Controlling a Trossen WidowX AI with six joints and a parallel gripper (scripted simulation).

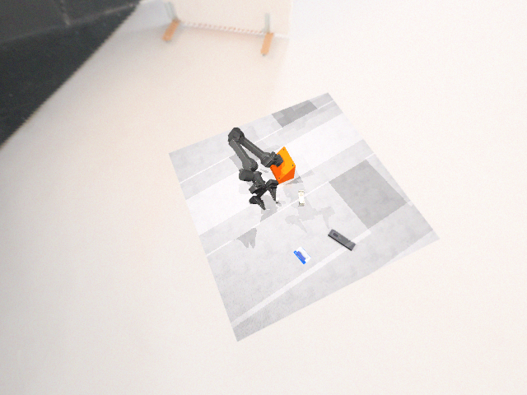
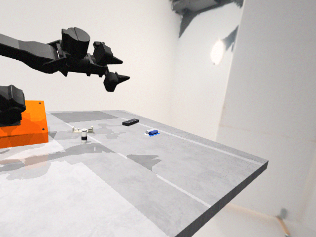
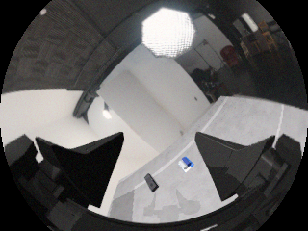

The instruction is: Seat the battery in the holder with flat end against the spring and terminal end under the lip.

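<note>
Now: the battery 120 mm behind my gripper tip, 110 mm to the left of it and 290 mm below it. The rest, counted from my gripper tip: black flat block: 270 mm ahead, 340 mm to the left, 310 mm below.
</note>
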